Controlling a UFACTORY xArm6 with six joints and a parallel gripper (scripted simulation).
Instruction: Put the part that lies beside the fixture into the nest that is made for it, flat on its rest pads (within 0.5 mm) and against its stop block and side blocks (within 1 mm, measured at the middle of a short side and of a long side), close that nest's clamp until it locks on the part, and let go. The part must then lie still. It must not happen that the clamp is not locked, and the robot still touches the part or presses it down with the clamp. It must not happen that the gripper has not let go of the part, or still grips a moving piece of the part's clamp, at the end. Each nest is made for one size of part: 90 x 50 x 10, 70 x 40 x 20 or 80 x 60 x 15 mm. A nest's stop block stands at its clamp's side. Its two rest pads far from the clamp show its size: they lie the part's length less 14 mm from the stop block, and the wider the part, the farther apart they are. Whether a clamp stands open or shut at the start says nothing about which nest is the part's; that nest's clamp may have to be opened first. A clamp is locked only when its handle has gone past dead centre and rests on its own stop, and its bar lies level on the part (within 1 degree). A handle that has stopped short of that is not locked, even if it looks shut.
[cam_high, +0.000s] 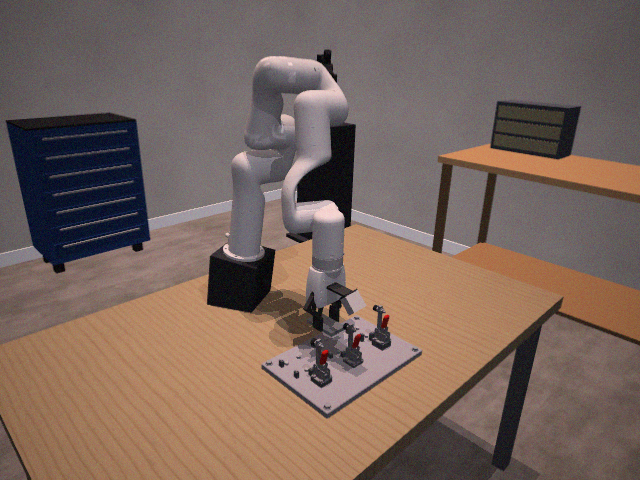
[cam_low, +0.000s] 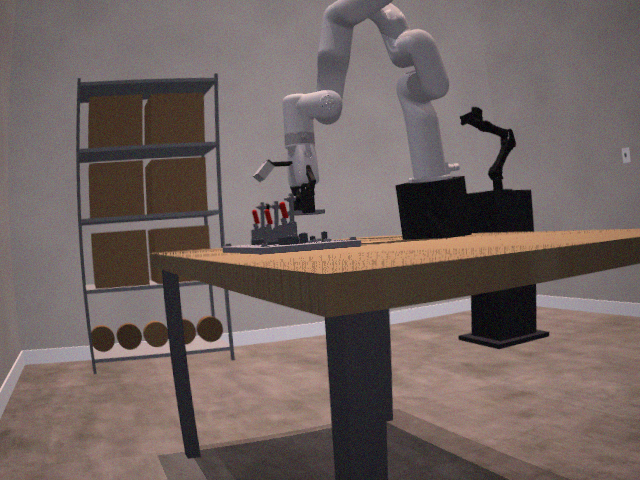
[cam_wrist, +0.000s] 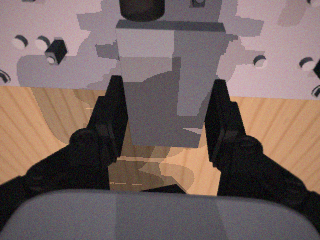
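My hand is 60 mm short of the grey fixture plate, 10 mm to the right of it and 100 mm above it. Also, from my hand: grey block part 20 mm below.
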